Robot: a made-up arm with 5 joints.
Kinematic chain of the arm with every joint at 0, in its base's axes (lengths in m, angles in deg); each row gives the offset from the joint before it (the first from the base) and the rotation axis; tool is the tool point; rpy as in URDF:
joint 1: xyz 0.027 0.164 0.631 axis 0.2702 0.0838 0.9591
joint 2: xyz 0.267 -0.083 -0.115 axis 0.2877 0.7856 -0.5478
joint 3: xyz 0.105 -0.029 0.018 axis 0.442 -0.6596 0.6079
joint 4: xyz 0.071 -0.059 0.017 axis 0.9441 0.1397 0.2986
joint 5: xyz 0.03 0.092 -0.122 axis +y
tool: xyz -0.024 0.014 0.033 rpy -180 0 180
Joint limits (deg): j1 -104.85..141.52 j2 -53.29..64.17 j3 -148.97..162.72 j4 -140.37..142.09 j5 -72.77..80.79
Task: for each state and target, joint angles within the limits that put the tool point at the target. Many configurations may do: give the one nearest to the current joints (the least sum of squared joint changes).
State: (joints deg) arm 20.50 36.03 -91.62 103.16 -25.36
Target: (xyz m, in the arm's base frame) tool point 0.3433 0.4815 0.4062
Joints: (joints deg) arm 57.45 34.91 -89.05 74.04 -31.44
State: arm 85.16 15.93 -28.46 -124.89 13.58
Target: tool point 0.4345 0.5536 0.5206
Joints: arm 72.65 -7.03 -0.42 -125.74 27.20
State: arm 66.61 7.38 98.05 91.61 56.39
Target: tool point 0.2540 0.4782 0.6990
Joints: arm 90.29 -25.15 72.15 130.75 61.53
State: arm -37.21 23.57 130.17 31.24 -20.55
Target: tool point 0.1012 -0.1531 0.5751
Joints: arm -49.69 30.20 143.24 47.21 -23.17
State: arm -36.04 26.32 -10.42 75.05 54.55
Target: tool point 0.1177 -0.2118 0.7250
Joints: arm -66.08 13.79 33.90 69.17 30.58
